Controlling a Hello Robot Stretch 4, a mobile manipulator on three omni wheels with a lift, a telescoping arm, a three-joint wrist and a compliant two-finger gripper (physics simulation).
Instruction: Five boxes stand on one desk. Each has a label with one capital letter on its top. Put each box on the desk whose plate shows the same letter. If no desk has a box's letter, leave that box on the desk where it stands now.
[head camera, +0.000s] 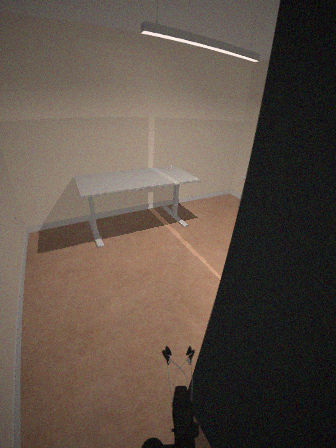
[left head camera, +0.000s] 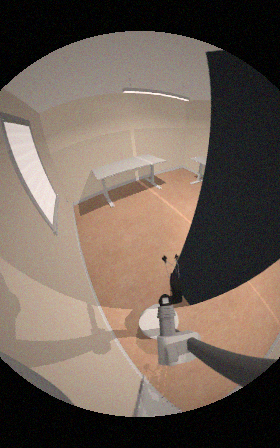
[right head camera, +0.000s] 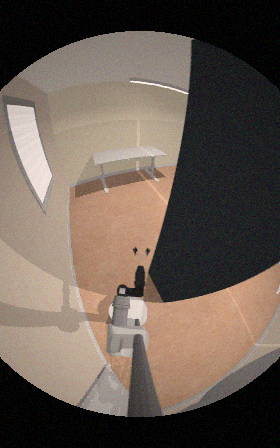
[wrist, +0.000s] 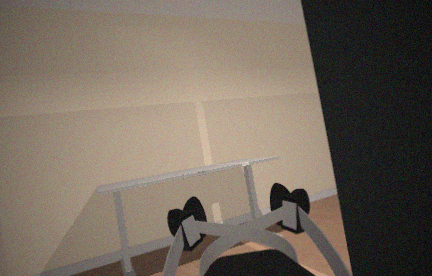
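Note:
A light grey desk (head camera: 127, 182) (left head camera: 125, 165) (right head camera: 127, 154) (wrist: 165, 176) stands by the far wall. No box, letter or plate can be made out on it. Part of a second desk (left head camera: 199, 161) shows at the dark panel's edge in the left head view. My gripper (head camera: 178, 354) (left head camera: 170, 258) (right head camera: 141, 251) (wrist: 237, 206) is open, with its two fingertips apart and no thing between them. It is in the air over the floor, well short of the desk. The boxes do not show in these views.
A tall dark panel (head camera: 285, 225) (left head camera: 245, 175) (right head camera: 225, 165) (wrist: 380, 125) stands close on the right and hides much of the room. A wall with a window (left head camera: 32, 172) (right head camera: 30, 150) runs along the left. A ceiling lamp (head camera: 200, 43) hangs above.

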